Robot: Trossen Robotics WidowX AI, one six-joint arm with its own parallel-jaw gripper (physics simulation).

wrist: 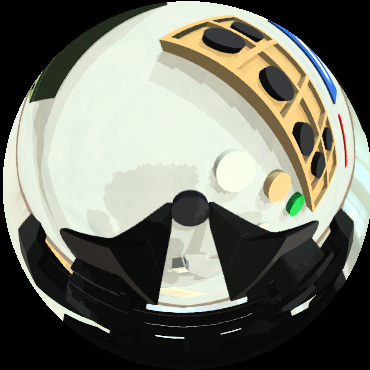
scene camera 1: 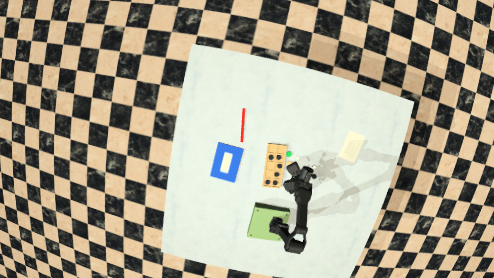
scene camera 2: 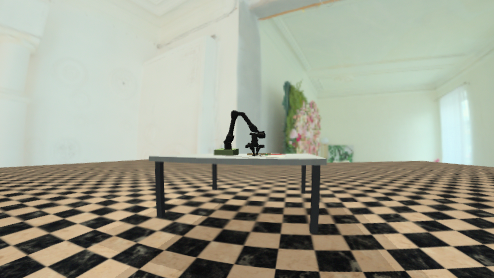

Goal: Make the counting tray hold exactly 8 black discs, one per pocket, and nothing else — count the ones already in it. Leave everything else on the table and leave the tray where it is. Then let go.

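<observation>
My gripper (scene camera 2: 255, 153) (wrist: 189, 207) is shut on a black disc (wrist: 190, 209), with a fingertip on each side of it, low over the table beside the tray. The arm hides the fingertips in scene camera 1. The tan counting tray (scene camera 1: 270, 166) (wrist: 225, 74) has two rows of pockets. Several pockets hold a black disc, such as this one (scene camera 1: 279, 166) (wrist: 276, 83); others are empty, including those at the tray's far end in scene camera 1. Another black disc (scene camera 1: 314, 176) lies on the table beside the arm; it does not show in the wrist view.
A white disc (wrist: 235, 170), a tan disc (wrist: 277, 185) and a green disc (scene camera 1: 289, 154) (wrist: 295, 204) lie beside the tray. A small grey-white cube (wrist: 180, 264), red stick (scene camera 1: 243, 125), blue frame (scene camera 1: 216, 162), pale yellow pad (scene camera 1: 352, 147) and green base (scene camera 1: 259, 226) are on the table.
</observation>
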